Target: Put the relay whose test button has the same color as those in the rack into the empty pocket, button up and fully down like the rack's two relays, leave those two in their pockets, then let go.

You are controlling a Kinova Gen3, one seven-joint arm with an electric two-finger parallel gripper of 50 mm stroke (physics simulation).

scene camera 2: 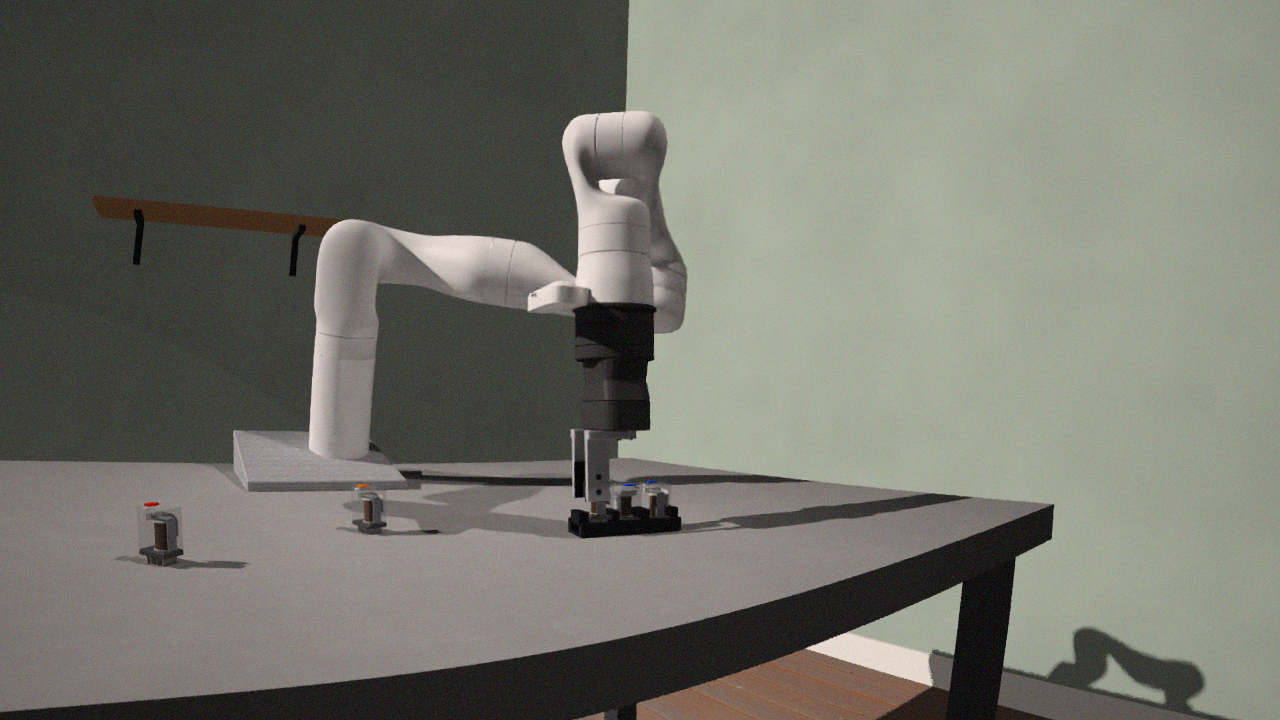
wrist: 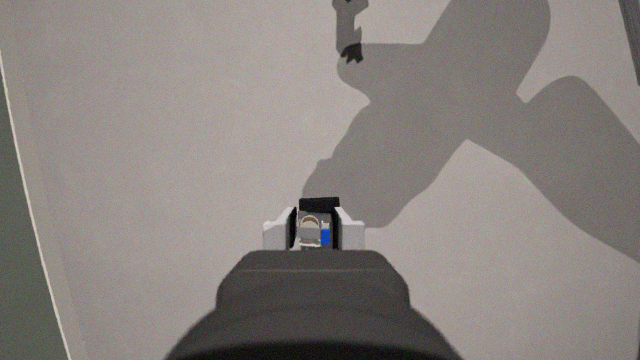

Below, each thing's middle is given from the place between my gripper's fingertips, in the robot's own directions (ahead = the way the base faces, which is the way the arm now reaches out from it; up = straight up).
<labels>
My hand is 1 cm to the right of the blue-button relay [wrist: 313, 230]. From my hand the other things lie so: black rack [scene camera 2: 578, 524] (4 cm to the left, 2 cm below); then red-button relay [scene camera 2: 160, 536] (39 cm to the right, 6 cm ahead, 1 cm below); then orange-button relay [scene camera 2: 368, 502] (20 cm to the right, 5 cm behind, 1 cm below).
</labels>
